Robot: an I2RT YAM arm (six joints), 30 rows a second.
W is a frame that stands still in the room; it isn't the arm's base.
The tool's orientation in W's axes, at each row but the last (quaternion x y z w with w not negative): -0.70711, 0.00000, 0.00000, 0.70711; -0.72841, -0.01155, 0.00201, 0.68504; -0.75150, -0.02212, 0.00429, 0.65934; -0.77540, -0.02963, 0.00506, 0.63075; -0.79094, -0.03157, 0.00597, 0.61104; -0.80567, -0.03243, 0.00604, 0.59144; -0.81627, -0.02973, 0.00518, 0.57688; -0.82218, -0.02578, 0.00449, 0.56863; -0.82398, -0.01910, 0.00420, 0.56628; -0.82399, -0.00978, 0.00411, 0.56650; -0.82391, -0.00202, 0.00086, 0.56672; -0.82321, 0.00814, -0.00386, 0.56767
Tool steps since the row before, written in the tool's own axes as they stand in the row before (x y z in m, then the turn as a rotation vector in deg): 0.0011, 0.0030, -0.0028, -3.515, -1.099, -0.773; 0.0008, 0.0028, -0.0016, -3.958, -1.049, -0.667; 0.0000, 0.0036, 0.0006, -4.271, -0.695, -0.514; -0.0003, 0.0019, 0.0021, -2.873, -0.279, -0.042; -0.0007, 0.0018, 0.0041, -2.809, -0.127, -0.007; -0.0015, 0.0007, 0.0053, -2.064, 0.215, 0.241; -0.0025, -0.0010, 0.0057, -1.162, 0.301, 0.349; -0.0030, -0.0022, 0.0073, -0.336, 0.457, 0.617; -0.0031, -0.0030, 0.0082, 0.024, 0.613, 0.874; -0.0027, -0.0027, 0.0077, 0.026, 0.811, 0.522; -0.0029, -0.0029, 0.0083, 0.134, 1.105, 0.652; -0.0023, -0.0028, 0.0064, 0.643, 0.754, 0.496
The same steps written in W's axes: 0.0011, -0.0028, -0.0030, -3.515, -0.773, 1.099; 0.0009, -0.0018, -0.0027, -3.959, -0.679, 1.037; 0.0001, 0.0001, -0.0036, -4.268, -0.585, 0.659; -0.0003, 0.0017, -0.0023, -2.877, -0.135, 0.197; -0.0008, 0.0035, -0.0028, -2.808, -0.136, 0.043; -0.0017, 0.0048, -0.0023, -2.061, 0.043, -0.336; -0.0028, 0.0056, -0.0010, -1.162, 0.165, -0.430; -0.0033, 0.0075, -0.0006, -0.341, 0.400, -0.653; -0.0034, 0.0086, -0.0002, 0.015, 0.597, -0.885; -0.0029, 0.0081, -0.0002, 0.026, 0.198, -0.944; -0.0029, 0.0088, -0.0003, 0.134, 0.214, -1.265; -0.0022, 0.0070, 0.0003, 0.644, 0.184, -0.883
